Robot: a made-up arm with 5 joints.
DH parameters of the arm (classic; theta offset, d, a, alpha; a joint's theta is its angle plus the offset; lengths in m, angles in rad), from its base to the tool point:
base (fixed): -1.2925 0 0.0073 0
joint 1: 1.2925 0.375 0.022 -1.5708
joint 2: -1.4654 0 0.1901 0
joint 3: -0.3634 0 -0.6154 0
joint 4: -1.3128 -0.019 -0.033 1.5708
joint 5: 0.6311 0 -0.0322 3.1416
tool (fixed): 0.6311 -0.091 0 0
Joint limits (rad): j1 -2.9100..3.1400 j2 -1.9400..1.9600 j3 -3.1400..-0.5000 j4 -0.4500..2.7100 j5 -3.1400..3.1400
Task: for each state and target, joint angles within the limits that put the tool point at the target. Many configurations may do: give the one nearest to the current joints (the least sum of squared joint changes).
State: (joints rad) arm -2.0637 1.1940 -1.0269 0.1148 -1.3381
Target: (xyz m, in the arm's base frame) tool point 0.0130 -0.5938 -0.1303
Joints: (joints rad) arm -1.5560 0.9468 -1.2440 0.0802 -1.3541
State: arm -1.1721 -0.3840 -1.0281 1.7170 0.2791
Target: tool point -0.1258 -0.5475 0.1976
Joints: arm -1.7229 -0.0780 -0.7875 1.6646 0.2810
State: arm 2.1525 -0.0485 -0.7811 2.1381 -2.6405
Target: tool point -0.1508 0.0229 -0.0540
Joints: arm 2.8765 0.5990 -0.5000 2.0754 -2.5602
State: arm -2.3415 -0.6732 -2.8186 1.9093 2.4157
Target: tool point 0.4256 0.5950 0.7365
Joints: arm -2.2169 -1.1493 -3.0168 1.0007 2.3471
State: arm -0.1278 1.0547 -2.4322 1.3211 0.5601
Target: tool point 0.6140 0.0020 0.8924
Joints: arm 0.0973 0.4578 -2.5651 1.9275 0.7308
